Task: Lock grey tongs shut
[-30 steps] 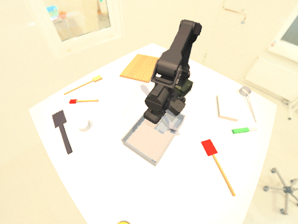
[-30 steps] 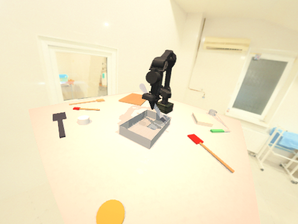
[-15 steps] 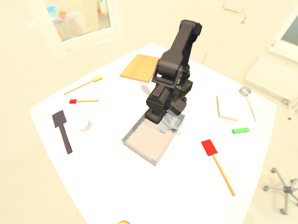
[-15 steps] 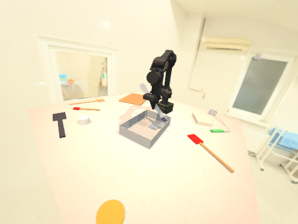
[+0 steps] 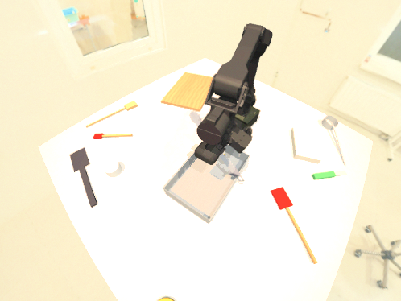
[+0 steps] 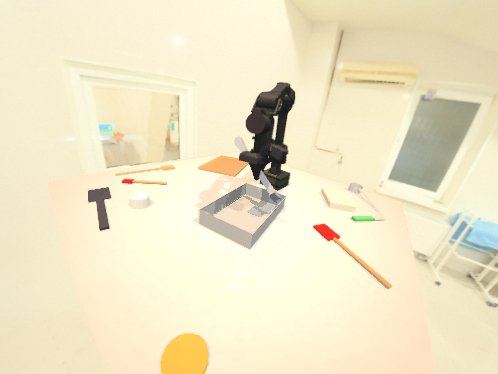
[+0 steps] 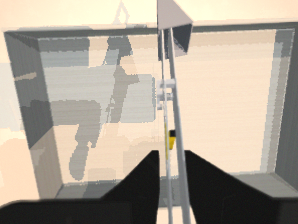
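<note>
The wooden board lies 430 mm to the right of my gripper tip, 430 mm behind it and 130 mm below it. The rest, counted from my gripper tip: yellow piece: 20 mm to the left, 10 mm above; red spatula: 320 mm to the left, 130 mm below, 10 mm behind; roasting tin: 110 mm below, 20 mm ahead, 10 mm to the right.
</note>
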